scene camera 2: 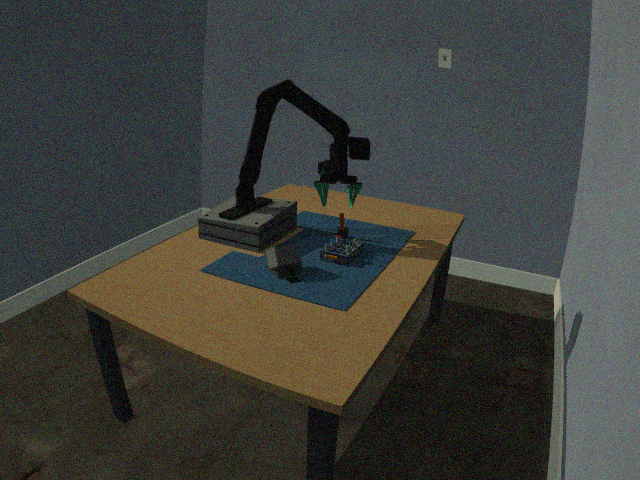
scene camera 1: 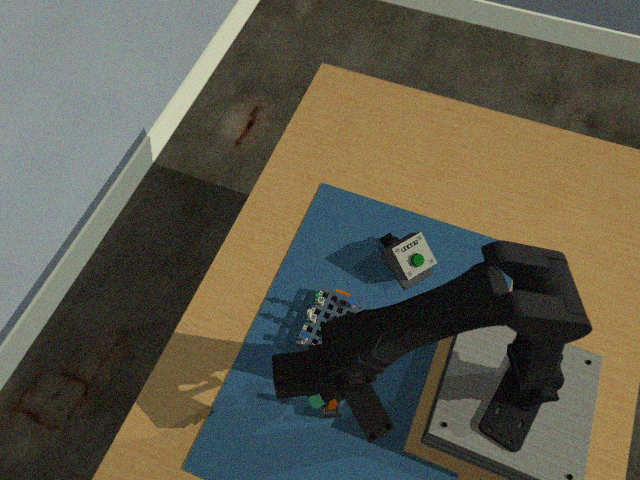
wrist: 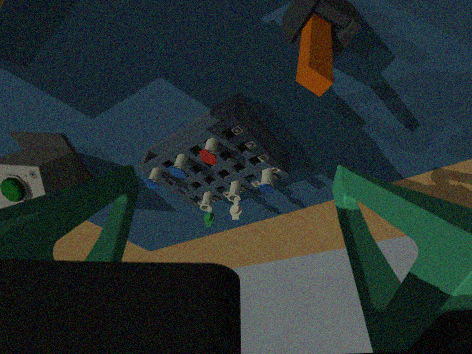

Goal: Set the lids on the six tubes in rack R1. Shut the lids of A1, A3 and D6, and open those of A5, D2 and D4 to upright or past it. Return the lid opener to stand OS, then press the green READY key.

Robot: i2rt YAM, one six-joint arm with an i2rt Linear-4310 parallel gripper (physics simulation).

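Observation:
My gripper [scene camera 2: 338,205] [wrist: 235,176] is open and empty, high above the mat near the rack and lid opener. Rack R1 [scene camera 2: 347,258] [wrist: 187,130] holds several pale tubes. In the wrist view, a green lid [wrist: 209,218] and a white lid [wrist: 235,209] stand out from their tube mouths, as if open. A red lid [wrist: 208,156] and blue lids [wrist: 177,172] [wrist: 152,184] [wrist: 266,188] sit close to their tube tops; their exact angles are unclear. The orange lid opener [scene camera 1: 331,405] [scene camera 2: 341,221] [wrist: 315,55] stands upright in its dark stand [wrist: 345,25]. The green READY key [scene camera 1: 417,259] [wrist: 13,189] shows on its box.
The tilted key box [scene camera 1: 404,246] [scene camera 2: 281,257] stands on the blue mat [scene camera 1: 320,206] [scene camera 2: 336,299], apart from the rack. The arm's grey base plate [scene camera 1: 573,418] [scene camera 2: 227,232] is beside the mat. The arm covers part of the rack in scene camera 1.

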